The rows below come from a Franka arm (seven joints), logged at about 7 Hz.
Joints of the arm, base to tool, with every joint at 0 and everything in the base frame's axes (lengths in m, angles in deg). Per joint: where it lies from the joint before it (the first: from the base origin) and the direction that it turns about. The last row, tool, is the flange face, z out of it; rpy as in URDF.
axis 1: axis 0 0 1 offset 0 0 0.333
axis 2: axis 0 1 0 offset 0 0 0
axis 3: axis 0 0 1 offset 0 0 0.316
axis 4: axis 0 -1 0 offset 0.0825 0 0
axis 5: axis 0 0 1 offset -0.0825 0 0.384
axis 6: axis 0 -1 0 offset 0 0 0
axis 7: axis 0 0 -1 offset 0.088 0 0
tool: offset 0 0 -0.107 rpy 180 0 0
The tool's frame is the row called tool.
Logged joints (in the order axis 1, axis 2, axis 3, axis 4, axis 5, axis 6, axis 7), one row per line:
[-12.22 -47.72 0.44 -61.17 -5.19 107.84 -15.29]
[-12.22 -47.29 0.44 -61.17 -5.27 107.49 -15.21]
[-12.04 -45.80 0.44 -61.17 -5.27 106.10 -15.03]
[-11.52 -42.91 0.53 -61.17 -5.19 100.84 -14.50]
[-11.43 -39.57 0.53 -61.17 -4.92 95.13 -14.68]
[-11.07 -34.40 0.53 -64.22 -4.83 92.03 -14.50]
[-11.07 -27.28 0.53 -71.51 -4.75 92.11 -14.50]
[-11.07 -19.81 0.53 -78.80 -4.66 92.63 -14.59]
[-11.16 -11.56 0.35 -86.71 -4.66 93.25 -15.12]
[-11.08 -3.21 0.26 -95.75 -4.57 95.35 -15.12]
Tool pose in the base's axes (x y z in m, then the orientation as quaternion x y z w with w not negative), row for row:
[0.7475 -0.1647 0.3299 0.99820 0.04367 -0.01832 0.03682]
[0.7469 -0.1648 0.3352 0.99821 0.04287 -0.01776 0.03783]
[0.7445 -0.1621 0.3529 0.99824 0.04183 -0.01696 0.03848]
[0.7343 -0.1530 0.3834 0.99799 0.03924 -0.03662 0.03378]
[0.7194 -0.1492 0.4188 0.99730 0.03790 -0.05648 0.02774]
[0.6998 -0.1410 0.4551 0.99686 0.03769 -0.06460 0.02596]
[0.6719 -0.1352 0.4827 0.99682 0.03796 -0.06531 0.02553]
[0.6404 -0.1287 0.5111 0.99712 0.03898 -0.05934 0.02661]
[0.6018 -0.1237 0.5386 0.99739 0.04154 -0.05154 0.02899]
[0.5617 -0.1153 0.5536 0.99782 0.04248 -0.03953 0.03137]
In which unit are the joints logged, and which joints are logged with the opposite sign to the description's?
The joints are logged in degrees. Opposite sign: axis 2.
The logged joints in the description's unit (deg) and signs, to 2 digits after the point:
[-12.22 47.72 0.44 -61.17 -5.19 107.84 -15.29]
[-12.22 47.29 0.44 -61.17 -5.27 107.49 -15.21]
[-12.04 45.80 0.44 -61.17 -5.27 106.10 -15.03]
[-11.52 42.91 0.53 -61.17 -5.19 100.84 -14.50]
[-11.43 39.57 0.53 -61.17 -4.92 95.13 -14.68]
[-11.07 34.40 0.53 -64.22 -4.83 92.03 -14.50]
[-11.07 27.28 0.53 -71.51 -4.75 92.11 -14.50]
[-11.07 19.81 0.53 -78.80 -4.66 92.63 -14.59]
[-11.16 11.56 0.35 -86.71 -4.66 93.25 -15.12]
[-11.08 3.21 0.26 -95.75 -4.57 95.35 -15.12]

